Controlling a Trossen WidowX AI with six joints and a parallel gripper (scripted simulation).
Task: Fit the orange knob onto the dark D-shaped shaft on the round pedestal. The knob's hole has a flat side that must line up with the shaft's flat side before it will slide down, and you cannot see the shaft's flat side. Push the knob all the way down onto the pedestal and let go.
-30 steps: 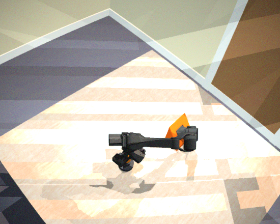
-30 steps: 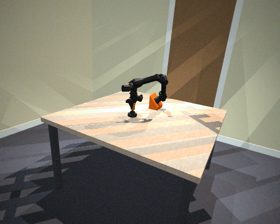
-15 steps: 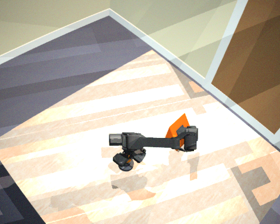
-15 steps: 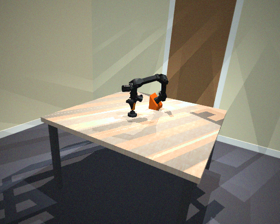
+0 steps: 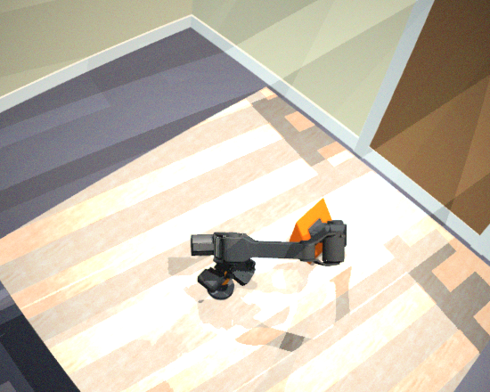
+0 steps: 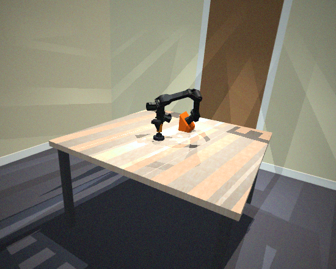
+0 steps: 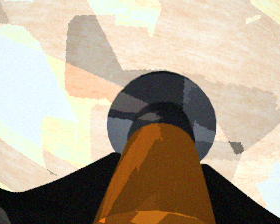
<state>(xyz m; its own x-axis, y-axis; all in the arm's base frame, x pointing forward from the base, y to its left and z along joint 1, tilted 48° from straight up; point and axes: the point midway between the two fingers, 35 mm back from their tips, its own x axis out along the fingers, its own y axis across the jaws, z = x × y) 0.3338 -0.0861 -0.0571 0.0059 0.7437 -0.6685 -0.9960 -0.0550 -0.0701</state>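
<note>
My gripper tip is 2 cm below the orange knob. The rest, counted from my gripper tip: dark round pedestal 4 cm below.
</note>
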